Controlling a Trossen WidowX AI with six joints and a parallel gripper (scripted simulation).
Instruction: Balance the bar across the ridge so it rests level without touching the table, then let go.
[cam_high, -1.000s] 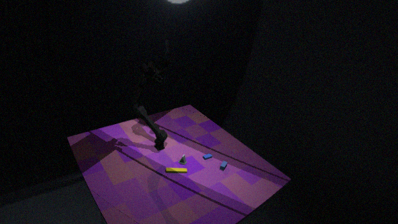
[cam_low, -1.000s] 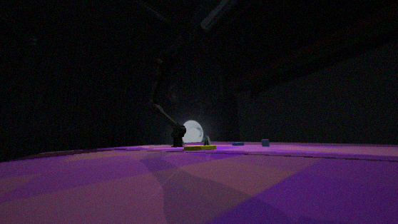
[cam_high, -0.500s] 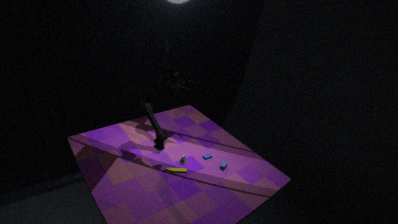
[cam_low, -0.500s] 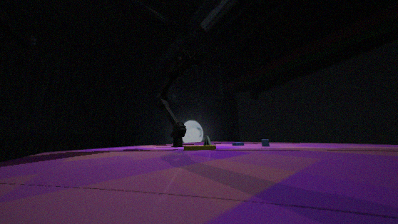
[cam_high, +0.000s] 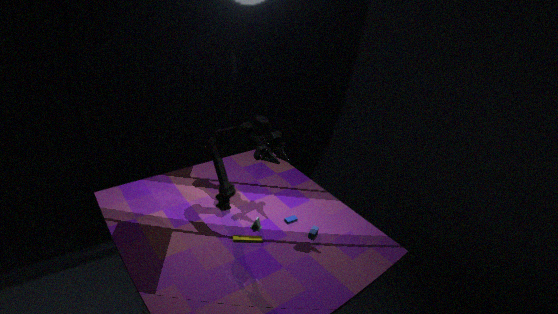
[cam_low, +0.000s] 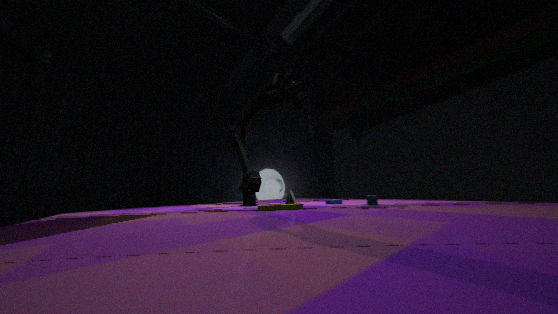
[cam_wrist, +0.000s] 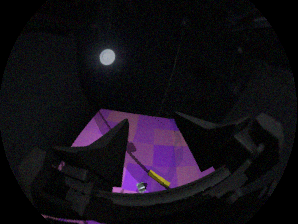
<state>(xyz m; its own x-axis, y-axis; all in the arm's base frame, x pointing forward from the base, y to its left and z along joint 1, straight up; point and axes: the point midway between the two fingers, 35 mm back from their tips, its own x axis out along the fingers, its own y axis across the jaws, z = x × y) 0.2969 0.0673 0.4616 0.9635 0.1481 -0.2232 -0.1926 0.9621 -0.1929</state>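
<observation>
Now: the yellow bar 50 mm behind my gripper tip, 110 mm to the right of it and 450 mm below it. Also, from my gripper tip: ridge: 100 mm behind, 20 mm to the right, 420 mm below.
</observation>
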